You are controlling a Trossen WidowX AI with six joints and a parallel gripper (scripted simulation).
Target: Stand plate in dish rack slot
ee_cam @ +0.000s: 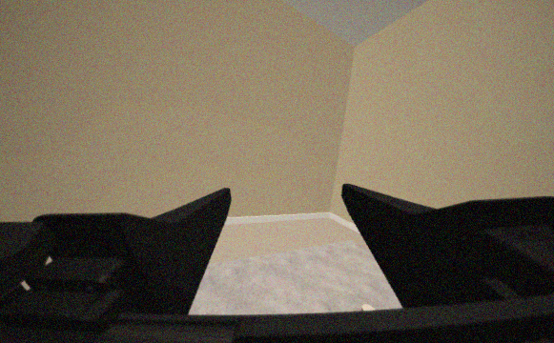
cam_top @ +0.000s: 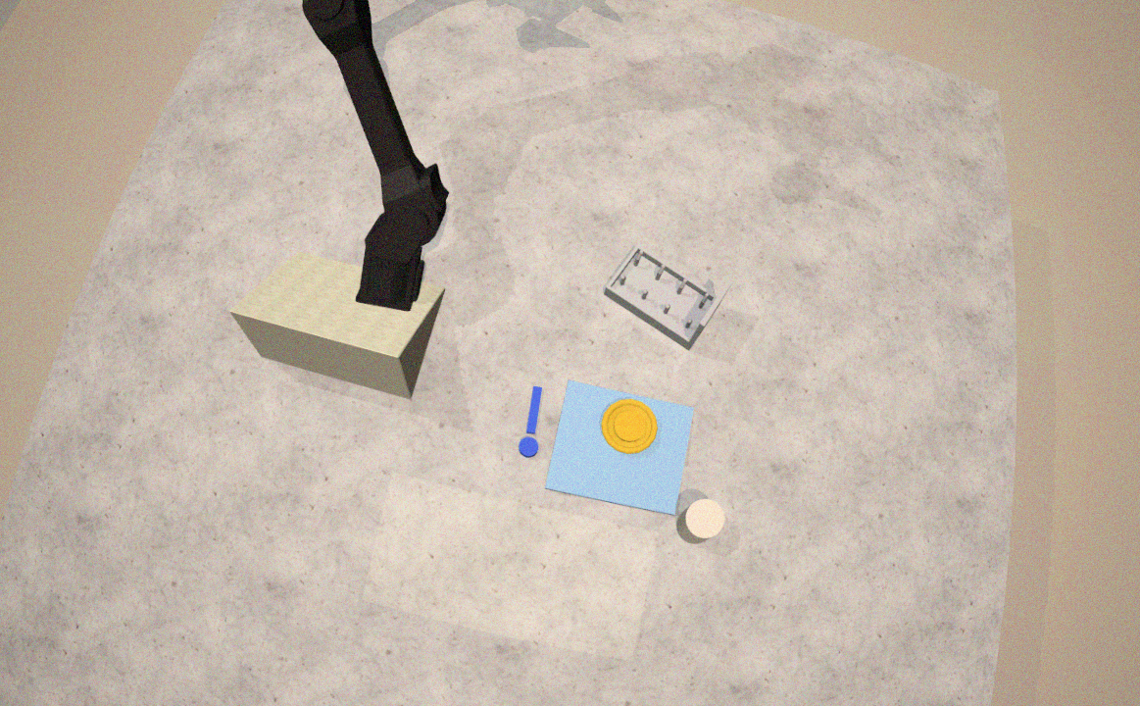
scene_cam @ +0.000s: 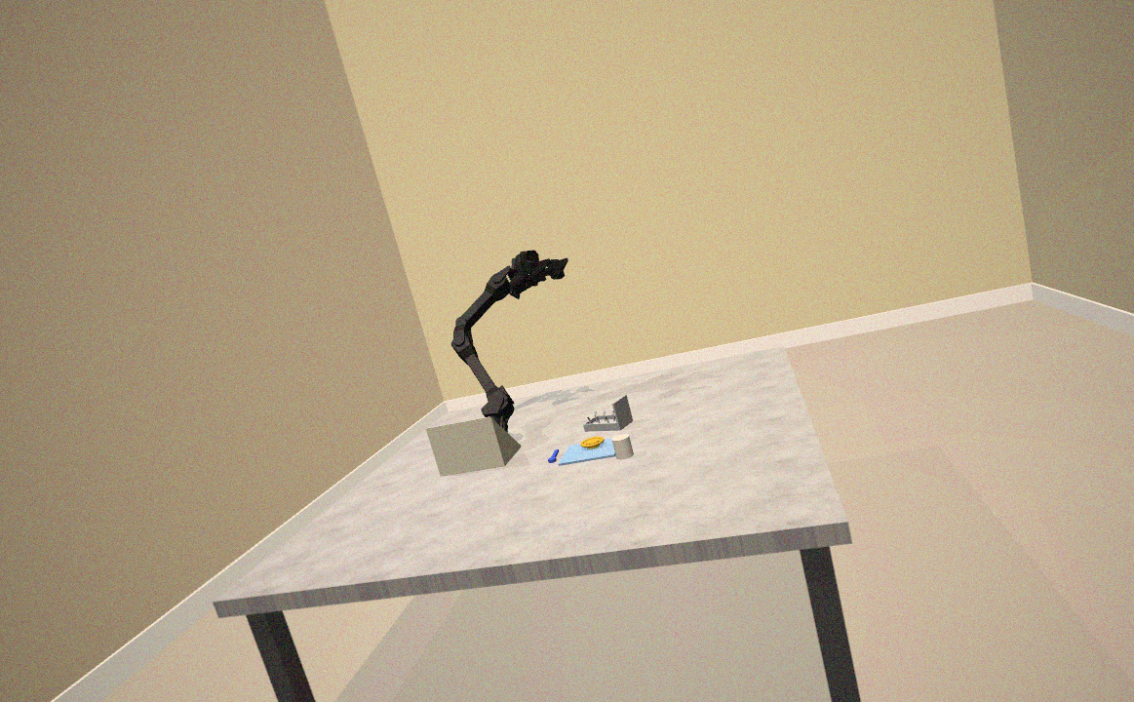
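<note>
The yellow plate lies 30 mm ahead of my gripper tip, 390 mm to the right of it and 470 mm below it. From my gripper tip the other things lie so: light blue mat 30 mm ahead, 410 mm to the right, 490 mm below; then dish rack 60 mm ahead, 220 mm to the right, 460 mm below; then blue spoon 80 mm behind, 410 mm to the right, 480 mm below.
</note>
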